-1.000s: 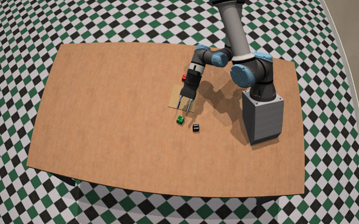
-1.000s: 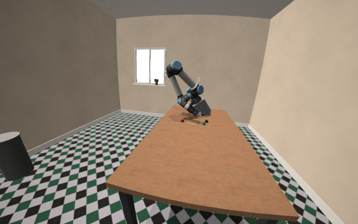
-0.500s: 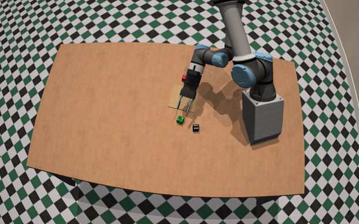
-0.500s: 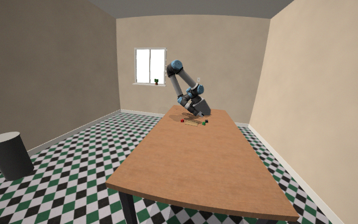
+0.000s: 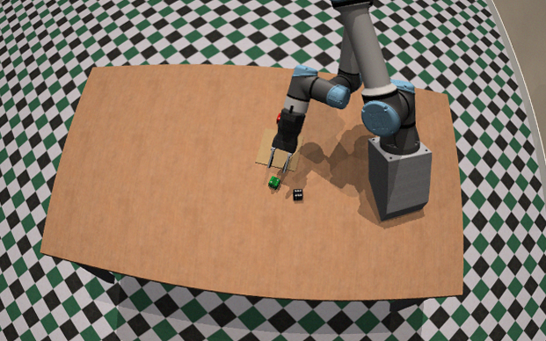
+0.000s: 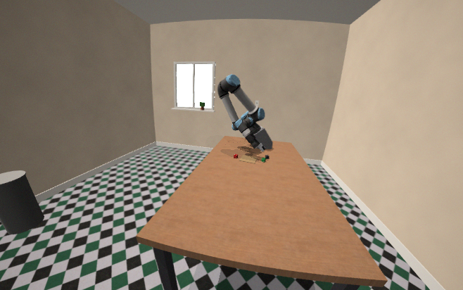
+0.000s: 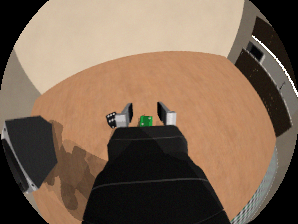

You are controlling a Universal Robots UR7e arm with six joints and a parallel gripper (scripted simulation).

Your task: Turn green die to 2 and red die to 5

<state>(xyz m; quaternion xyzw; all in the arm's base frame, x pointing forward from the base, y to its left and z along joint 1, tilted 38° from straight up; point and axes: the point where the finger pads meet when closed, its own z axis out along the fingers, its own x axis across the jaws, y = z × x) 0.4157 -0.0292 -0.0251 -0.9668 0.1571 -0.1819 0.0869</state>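
Right now my hand is 10 cm above the green die, 2 cm to the right of it and 1 cm short of it. Round my hand: black die (10 cm below, 7 cm to the left, 6 cm behind); then tan mat (11 cm to the right, 11 cm below, 3 cm behind); then red die (22 cm to the right, 10 cm below, 5 cm behind).
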